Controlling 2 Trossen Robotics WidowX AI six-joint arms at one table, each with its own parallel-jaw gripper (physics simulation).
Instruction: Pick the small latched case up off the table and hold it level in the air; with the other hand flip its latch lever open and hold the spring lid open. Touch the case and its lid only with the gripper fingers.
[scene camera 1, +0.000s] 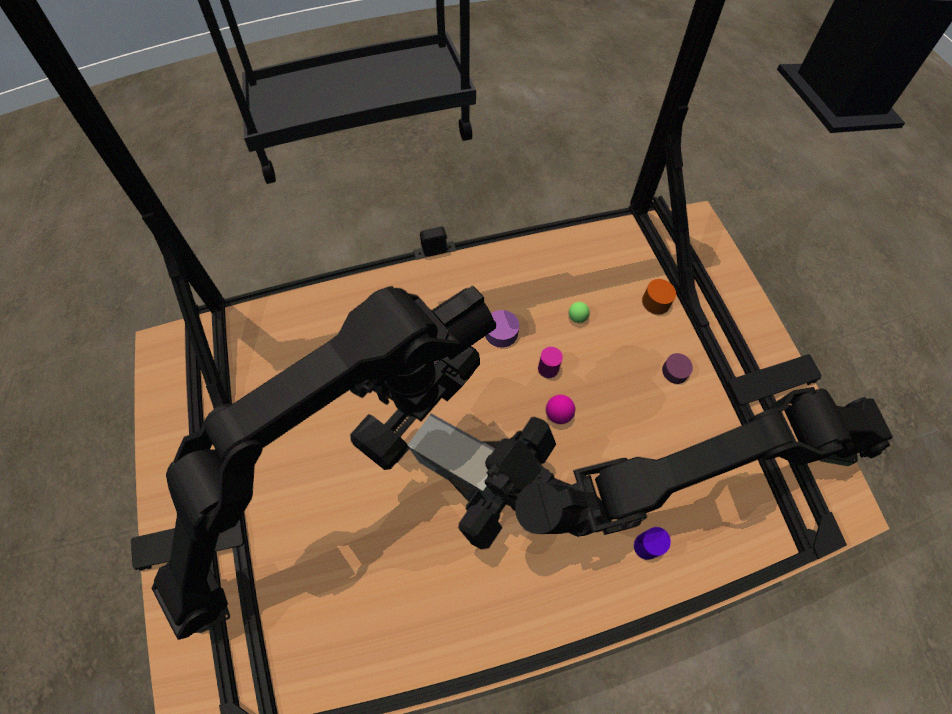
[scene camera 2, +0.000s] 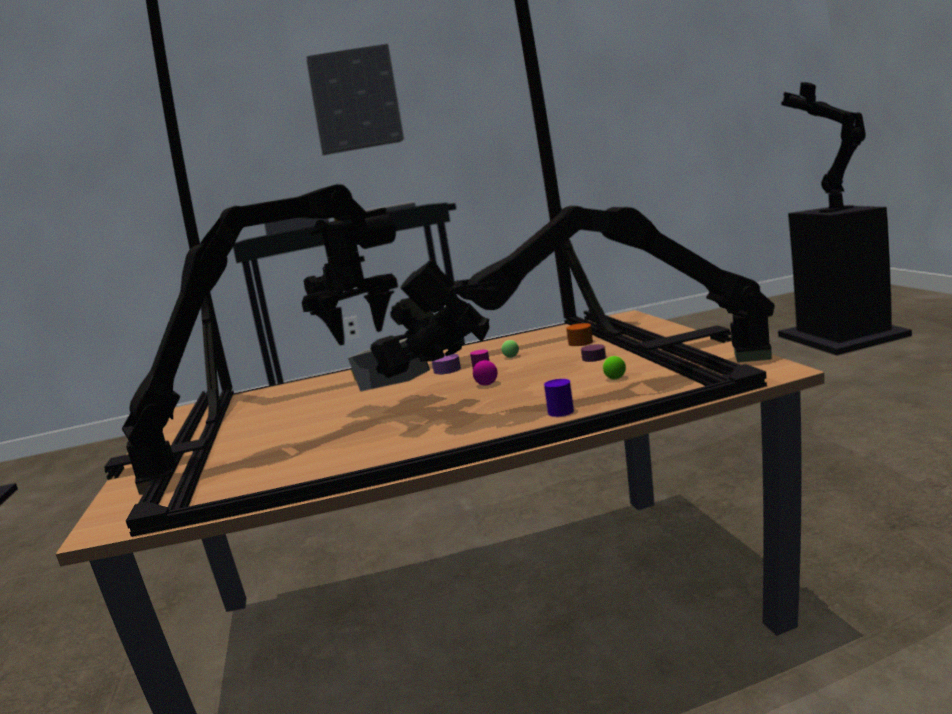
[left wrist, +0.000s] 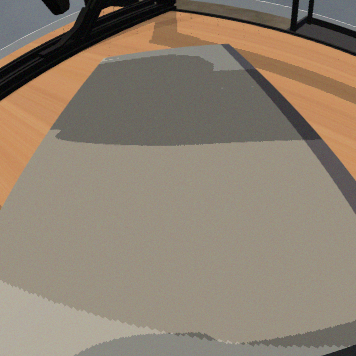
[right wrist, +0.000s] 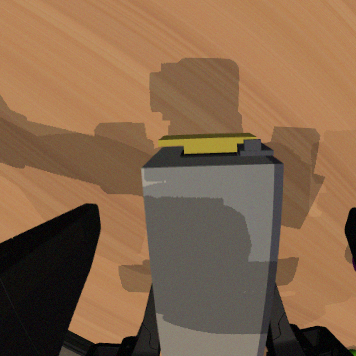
a dark purple disc (scene camera 1: 677, 368): on the table
a purple disc (scene camera 1: 507, 325): on the table
an orange cylinder (scene camera 1: 659, 295): on the table
a violet cylinder (scene camera 2: 558, 392): on the table
